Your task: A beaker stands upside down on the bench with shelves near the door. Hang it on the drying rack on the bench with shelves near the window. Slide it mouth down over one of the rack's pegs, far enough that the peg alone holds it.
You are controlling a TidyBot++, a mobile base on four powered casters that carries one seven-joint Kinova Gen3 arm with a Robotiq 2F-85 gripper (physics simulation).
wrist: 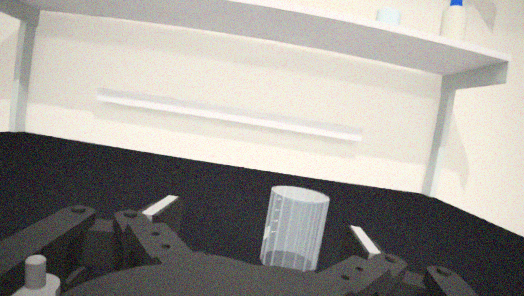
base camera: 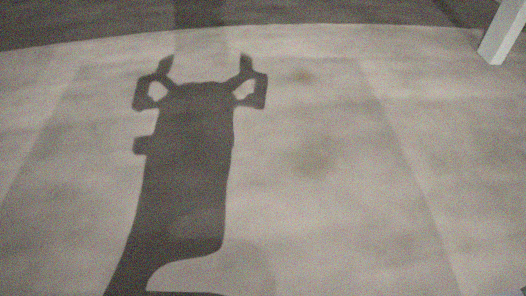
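A clear beaker stands on the black bench top in the wrist view, right of the middle, its closed end up. Its lower edge is close to the dark gripper body. My gripper is open, with a finger pad on each side of the beaker in the view, the beaker nearer the right finger. How far the beaker lies beyond the fingertips is hard to tell. The gripper itself does not show in the base camera view, where its shadow falls on the floor. The drying rack does not show in either view.
A shelf on grey uprights hangs above the bench, bearing a pale blue container and a blue-capped bottle. A white rail runs along the wall. A pale leg stands at the upper right of the base view.
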